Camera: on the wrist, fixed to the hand. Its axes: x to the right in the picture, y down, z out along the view.
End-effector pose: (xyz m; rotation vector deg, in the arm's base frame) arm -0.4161 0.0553 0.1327 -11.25 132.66 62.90
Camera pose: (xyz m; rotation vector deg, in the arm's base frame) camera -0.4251 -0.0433 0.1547 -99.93 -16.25 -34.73
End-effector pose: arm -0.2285 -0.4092 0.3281 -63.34 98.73 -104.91
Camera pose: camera -0.2761 -0.3327 0.3747 103.71 59.25 15.98
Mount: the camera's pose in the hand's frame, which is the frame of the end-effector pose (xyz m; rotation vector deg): -0.0149 -0.0465 -0.0889 1.33 -39.62 -174.38
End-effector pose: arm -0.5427 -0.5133 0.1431 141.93 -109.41 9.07
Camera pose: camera -0.5081 -0.4808 0.2328 -104.48 -130.09 29.78
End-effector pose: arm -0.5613 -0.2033 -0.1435 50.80 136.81 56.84
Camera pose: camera -0.6201 -0.2815 -0.1168 -102.42 37.69 -36.94
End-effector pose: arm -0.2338 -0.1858 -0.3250 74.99 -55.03 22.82
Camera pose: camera -0.1757 -0.1115 -0.3624 79.79 71.06 -133.22
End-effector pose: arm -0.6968 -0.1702 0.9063 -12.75 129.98 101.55
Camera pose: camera -0.6791 -0.2683 0.8875 -77.71 -11.21 -13.21
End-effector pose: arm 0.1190 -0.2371 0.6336 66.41 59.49 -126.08
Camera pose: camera 0.1407 -0.1380 0.6327 68.67 -45.77 40.90
